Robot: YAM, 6 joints.
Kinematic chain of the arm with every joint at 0, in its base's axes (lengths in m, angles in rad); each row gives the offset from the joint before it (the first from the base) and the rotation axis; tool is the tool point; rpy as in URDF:
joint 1: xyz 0 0 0.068 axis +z
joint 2: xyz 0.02 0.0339 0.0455 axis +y
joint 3: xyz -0.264 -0.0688 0 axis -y
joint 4: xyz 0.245 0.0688 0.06 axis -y
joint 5: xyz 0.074 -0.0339 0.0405 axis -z
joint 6: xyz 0.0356 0 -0.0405 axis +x
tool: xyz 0 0 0 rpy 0 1.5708 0
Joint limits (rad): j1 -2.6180..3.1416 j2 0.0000..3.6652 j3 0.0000..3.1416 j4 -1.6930..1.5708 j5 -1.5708..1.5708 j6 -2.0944..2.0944
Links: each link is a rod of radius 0.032 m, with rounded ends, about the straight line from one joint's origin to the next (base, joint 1, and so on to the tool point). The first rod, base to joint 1, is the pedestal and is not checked.
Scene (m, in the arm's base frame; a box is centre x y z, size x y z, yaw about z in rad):
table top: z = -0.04
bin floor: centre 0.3 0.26 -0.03 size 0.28 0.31 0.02 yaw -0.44
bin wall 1: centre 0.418 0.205 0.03 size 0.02 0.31 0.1 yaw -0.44
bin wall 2: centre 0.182 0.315 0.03 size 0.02 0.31 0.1 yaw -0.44
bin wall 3: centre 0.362 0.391 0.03 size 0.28 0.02 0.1 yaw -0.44
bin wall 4: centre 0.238 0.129 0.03 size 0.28 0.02 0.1 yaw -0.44
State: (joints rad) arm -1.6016 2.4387 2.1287 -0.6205 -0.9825 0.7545
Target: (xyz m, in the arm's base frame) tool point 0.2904 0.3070 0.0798
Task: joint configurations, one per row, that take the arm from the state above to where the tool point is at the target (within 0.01 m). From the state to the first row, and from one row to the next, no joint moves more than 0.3 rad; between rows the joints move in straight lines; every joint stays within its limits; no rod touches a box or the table.
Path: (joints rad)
1: -1.3091 2.3962 2.0718 -0.6575 -0.9971 0.7545
2: -1.0167 2.3538 2.0149 -0.6945 -1.0116 0.7545
3: -0.7242 2.3113 1.9580 -0.7316 -1.0262 0.7545
4: -0.4318 2.2688 1.9011 -0.7686 -1.0407 0.7545
5: -0.1393 2.2264 1.8442 -0.8056 -1.0553 0.7545
6: 0.1532 2.1839 1.7873 -0.8426 -1.0698 0.7545
7: 0.4456 2.1414 1.7304 -0.8797 -1.0844 0.7545
8: 0.7381 2.0990 1.6734 -0.9167 -1.0990 0.7545
9: 0.7389 2.3728 1.6066 -0.8759 -1.0787 0.7545

